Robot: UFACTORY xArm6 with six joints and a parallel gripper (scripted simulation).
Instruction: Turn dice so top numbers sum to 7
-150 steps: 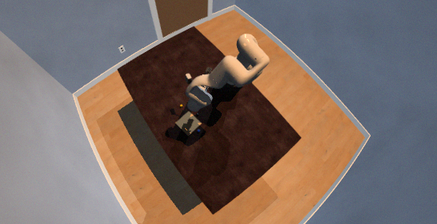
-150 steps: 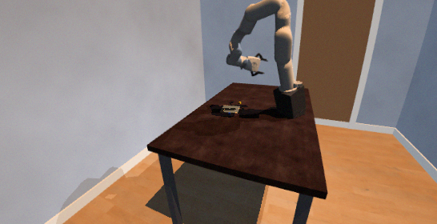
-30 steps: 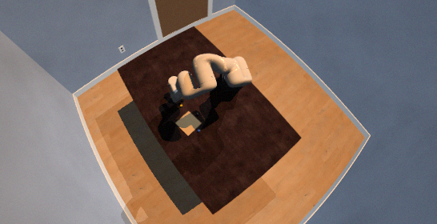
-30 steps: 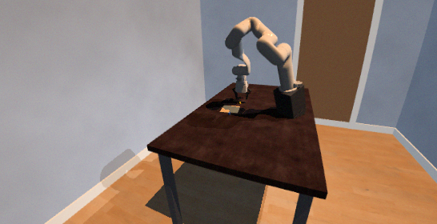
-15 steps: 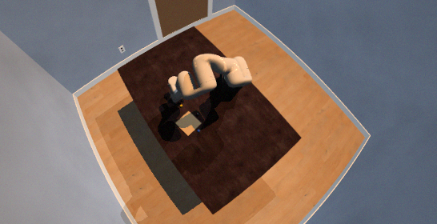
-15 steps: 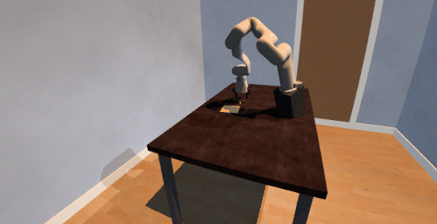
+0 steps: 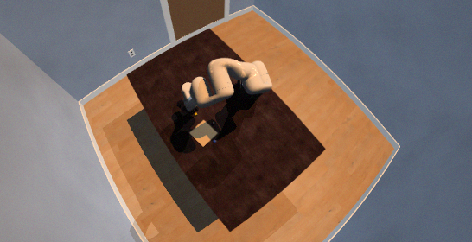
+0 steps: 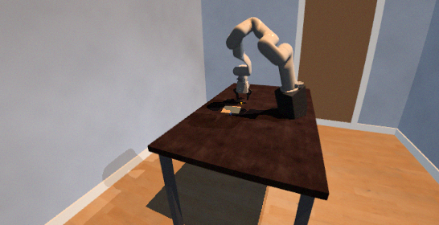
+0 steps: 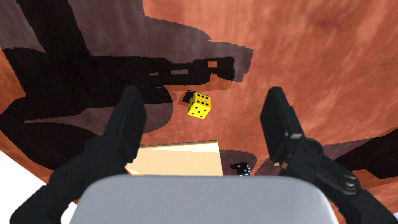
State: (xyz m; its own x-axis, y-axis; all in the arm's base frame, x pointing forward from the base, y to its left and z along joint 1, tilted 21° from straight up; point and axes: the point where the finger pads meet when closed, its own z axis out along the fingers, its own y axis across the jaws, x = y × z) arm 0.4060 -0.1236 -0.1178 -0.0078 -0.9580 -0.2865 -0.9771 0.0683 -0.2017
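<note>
Right now the yellow die is 4 cm below my hand and 3 cm to the left of it. The rest, counted from my hand: mat 18 cm to the left, 4 cm below, 4 cm ahead; blue die 27 cm to the left, 4 cm below, 2 cm ahead; black die 16 cm to the left, 6 cm behind, 4 cm below.
</note>
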